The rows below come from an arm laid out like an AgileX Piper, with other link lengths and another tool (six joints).
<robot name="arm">
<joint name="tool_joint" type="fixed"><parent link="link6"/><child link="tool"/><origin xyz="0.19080 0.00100 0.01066" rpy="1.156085 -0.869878 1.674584"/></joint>
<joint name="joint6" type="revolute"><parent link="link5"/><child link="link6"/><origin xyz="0.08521 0.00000 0.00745"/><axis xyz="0.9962 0 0.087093"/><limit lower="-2.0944" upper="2.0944"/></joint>
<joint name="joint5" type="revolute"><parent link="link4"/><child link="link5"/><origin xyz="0.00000 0.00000 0.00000"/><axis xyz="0 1 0"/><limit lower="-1.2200" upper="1.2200"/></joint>
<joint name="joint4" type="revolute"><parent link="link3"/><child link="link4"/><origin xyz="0.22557 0.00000 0.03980"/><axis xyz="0.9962 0 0.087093"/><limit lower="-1.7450" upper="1.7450"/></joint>
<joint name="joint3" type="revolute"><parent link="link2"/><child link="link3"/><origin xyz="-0.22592 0.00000 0.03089"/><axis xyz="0 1 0"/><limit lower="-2.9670" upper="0.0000"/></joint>
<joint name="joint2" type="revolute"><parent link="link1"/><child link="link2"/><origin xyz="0.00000 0.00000 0.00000"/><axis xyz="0 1 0"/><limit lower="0.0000" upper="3.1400"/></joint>
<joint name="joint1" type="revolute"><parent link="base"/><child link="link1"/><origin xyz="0.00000 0.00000 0.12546"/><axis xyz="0 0 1"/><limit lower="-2.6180" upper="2.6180"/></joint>
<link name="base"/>
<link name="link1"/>
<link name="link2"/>
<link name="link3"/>
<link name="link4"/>
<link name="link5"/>
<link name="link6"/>
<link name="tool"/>
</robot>
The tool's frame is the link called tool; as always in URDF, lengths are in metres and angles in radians.
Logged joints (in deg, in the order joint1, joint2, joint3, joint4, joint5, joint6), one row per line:
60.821, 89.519, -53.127, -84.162, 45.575, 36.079
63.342, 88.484, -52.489, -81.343, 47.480, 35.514
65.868, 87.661, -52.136, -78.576, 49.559, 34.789
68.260, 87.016, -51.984, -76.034, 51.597, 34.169
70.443, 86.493, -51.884, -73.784, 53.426, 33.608
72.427, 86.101, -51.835, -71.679, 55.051, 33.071
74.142, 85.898, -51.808, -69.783, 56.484, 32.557
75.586, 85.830, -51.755, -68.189, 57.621, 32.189
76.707, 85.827, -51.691, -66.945, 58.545, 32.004
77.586, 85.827, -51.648, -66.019, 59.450, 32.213
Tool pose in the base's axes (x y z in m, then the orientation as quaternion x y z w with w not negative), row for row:
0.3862, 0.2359, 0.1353, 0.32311, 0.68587, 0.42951, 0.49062
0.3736, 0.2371, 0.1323, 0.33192, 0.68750, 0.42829, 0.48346
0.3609, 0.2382, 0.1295, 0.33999, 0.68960, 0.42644, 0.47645
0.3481, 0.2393, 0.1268, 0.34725, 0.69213, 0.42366, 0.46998
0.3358, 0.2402, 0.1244, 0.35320, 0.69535, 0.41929, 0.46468
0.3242, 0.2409, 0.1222, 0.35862, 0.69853, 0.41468, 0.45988
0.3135, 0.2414, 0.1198, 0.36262, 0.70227, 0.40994, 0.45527
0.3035, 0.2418, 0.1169, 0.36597, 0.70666, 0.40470, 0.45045
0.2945, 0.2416, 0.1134, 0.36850, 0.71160, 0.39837, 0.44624
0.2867, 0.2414, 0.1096, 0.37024, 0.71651, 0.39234, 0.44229
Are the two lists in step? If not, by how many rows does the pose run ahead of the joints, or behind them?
The pose runs 2 rows behind the joints: the pose in row i belongs to the joints in row i - 2.
